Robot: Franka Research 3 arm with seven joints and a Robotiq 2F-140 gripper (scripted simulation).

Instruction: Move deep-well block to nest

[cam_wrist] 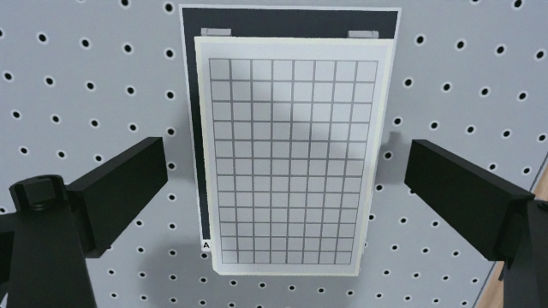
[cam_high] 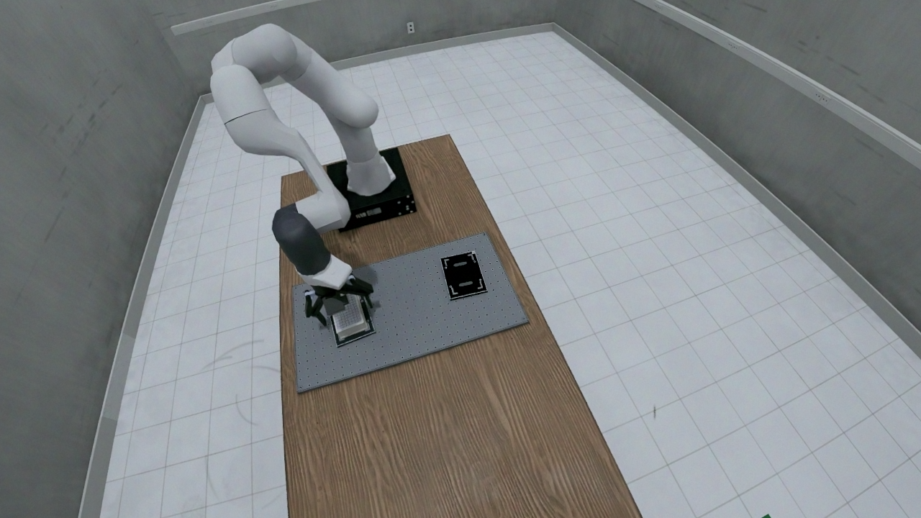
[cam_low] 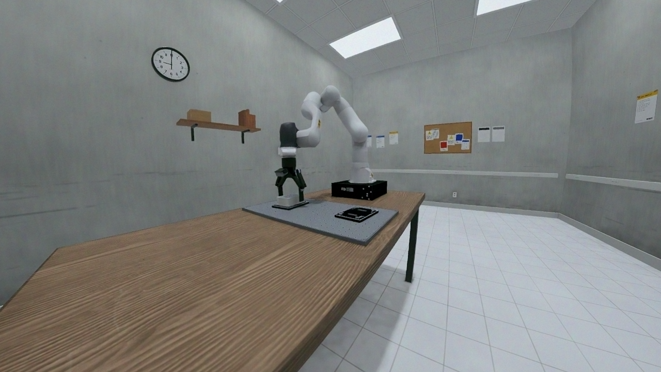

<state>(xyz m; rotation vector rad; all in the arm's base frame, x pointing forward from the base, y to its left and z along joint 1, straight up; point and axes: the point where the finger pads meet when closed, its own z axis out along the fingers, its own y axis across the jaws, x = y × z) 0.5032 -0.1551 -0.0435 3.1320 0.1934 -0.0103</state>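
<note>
Right now my hand is 10 mm above the white 96-well deep-well block. Round my hand: plate nest N1: 380 mm to the left, 40 mm behind, 30 mm below; A1 mark: 80 mm behind, 40 mm to the left, 30 mm below; plate nest N2: 30 mm below.
</note>
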